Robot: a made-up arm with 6 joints. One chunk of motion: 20 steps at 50 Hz.
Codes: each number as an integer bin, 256 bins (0 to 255) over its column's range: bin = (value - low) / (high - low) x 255, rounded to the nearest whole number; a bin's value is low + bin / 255 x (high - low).
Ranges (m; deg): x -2.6..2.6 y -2.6..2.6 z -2.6..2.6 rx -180..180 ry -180..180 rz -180..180
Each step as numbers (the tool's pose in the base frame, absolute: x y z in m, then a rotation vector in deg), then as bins.
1 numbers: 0.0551 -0.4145 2.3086 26.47 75.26 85.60
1 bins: 130 107 241 146 181 188
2 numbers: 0.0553 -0.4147 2.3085 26.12 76.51 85.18
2 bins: 130 107 241 146 182 188
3 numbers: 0.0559 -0.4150 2.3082 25.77 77.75 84.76
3 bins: 130 107 241 146 183 188
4 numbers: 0.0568 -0.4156 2.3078 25.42 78.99 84.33
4 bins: 130 107 241 146 183 187
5 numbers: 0.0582 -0.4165 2.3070 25.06 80.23 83.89
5 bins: 130 107 241 145 184 187
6 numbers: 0.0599 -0.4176 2.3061 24.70 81.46 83.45
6 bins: 130 107 241 145 185 187
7 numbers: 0.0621 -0.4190 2.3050 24.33 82.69 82.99
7 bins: 131 107 241 145 186 186
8 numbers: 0.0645 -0.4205 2.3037 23.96 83.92 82.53
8 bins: 131 107 240 144 187 186
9 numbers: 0.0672 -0.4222 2.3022 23.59 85.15 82.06
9 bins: 131 107 240 144 188 186
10 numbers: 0.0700 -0.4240 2.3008 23.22 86.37 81.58
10 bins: 131 107 240 144 189 185
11 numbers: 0.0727 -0.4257 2.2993 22.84 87.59 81.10
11 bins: 131 107 240 144 190 185
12 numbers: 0.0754 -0.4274 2.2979 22.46 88.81 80.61
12 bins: 131 107 240 143 190 185
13 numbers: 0.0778 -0.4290 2.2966 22.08 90.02 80.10
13 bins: 131 106 240 143 191 184
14 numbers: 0.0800 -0.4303 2.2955 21.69 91.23 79.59
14 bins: 131 106 240 143 192 184
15 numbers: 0.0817 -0.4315 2.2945 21.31 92.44 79.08
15 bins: 132 106 240 143 193 184
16 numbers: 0.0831 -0.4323 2.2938 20.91 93.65 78.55
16 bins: 132 106 240 142 194 183
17 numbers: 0.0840 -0.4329 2.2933 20.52 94.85 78.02
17 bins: 132 106 240 142 195 183
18 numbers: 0.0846 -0.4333 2.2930 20.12 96.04 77.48
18 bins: 132 106 240 142 196 182
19 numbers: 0.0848 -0.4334 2.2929 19.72 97.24 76.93
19 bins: 132 106 240 141 196 182
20 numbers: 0.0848 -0.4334 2.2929 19.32 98.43 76.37
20 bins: 132 106 240 141 197 182
